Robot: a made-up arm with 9 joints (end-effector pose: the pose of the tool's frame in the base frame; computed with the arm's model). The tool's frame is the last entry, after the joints.
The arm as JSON. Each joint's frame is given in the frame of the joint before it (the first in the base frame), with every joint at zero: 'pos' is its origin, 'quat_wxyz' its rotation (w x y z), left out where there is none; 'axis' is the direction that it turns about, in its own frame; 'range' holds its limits. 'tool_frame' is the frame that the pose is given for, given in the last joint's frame.
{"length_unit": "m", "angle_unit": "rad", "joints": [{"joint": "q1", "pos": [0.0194, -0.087, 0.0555], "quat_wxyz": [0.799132, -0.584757, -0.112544, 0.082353], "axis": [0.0, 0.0, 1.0], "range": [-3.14, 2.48]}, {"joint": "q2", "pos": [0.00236, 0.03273, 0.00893], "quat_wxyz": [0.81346, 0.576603, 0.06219, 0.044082], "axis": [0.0, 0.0, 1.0], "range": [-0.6, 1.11]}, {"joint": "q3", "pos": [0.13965, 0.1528, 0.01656], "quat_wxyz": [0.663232, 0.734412, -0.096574, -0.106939], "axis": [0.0, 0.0, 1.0], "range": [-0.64, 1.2]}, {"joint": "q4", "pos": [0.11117, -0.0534, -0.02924], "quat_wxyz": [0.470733, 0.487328, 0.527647, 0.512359], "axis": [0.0, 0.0, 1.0], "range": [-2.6, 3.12]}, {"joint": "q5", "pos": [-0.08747, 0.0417, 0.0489], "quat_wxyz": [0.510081, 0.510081, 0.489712, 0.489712], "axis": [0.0, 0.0, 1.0], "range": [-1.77, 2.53]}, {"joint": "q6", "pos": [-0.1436, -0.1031, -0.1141], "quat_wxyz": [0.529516, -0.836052, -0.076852, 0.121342], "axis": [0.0, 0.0, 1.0], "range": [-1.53, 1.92]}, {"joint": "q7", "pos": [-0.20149, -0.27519, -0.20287], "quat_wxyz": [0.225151, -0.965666, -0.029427, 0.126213], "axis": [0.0, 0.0, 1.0], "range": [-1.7, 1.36]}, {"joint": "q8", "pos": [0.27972, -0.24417, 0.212], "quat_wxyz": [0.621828, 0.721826, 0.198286, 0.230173], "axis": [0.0, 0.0, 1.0], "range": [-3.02, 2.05]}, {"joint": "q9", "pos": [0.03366, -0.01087, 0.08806], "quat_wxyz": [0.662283, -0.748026, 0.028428, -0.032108], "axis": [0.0, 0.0, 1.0], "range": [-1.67, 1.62]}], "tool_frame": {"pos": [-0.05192, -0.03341, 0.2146], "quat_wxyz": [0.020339, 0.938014, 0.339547, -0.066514]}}
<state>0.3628 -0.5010 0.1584 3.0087 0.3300 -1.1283 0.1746 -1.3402 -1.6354</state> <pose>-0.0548 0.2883 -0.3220 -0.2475 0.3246 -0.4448</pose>
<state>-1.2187 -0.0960 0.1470 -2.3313 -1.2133 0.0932 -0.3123 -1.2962 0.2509</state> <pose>0.1775 -0.2912 -0.1142 0.7899 -0.4386 1.0766</pose>
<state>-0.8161 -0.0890 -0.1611 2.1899 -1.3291 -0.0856 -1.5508 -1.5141 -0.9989</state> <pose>0.2188 -0.2098 0.8499 1.6727 0.5328 0.2462</pose>
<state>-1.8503 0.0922 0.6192 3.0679 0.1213 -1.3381 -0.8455 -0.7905 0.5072</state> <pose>-0.0316 0.5232 0.1898 2.1684 -0.9582 -0.6357</pose>
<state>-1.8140 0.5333 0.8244 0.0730 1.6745 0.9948 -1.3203 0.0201 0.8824</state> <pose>0.2375 -0.3008 -0.2277 -0.7559 -1.2790 -2.1779</pose>
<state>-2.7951 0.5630 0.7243 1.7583 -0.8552 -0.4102 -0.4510 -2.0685 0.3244</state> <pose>0.0663 0.3267 0.2339 -0.9987 2.1694 0.9885</pose>
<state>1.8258 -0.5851 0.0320 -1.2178 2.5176 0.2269 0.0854 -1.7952 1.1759</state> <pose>0.0845 -0.3641 -0.5328 0.5179 0.7227 1.0135</pose>
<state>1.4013 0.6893 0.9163 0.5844 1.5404 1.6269 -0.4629 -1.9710 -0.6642</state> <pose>-0.3098 -0.0606 -0.3559 1.0391 -0.1820 1.7388</pose>
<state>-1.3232 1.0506 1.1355 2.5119 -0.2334 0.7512 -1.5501 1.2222 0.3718</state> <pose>0.1965 -0.3916 0.4138 -2.5718 -0.4946 1.4628</pose>
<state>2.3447 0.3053 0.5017 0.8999 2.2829 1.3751 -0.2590 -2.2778 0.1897</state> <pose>-0.7092 -0.1994 -0.0706 1.5313 0.5240 0.3541</pose>
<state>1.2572 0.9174 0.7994 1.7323 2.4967 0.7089 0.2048 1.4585 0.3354</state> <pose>-0.4274 0.6761 -0.0957 -0.3680 1.0831 0.1361</pose>
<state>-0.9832 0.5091 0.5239 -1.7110 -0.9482 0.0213 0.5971 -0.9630 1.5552</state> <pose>0.2450 0.3472 -0.2777 0.8275 -0.3627 0.0584</pose>
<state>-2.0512 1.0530 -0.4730 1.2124 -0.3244 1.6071 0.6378 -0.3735 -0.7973</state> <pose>-0.0661 0.0878 -0.4459 -0.7123 0.4831 0.0912</pose>
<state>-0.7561 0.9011 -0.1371 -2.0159 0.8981 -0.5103 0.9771 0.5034 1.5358</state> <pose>-0.5475 0.4360 0.2144 -1.9726 1.3865 -0.2451</pose>
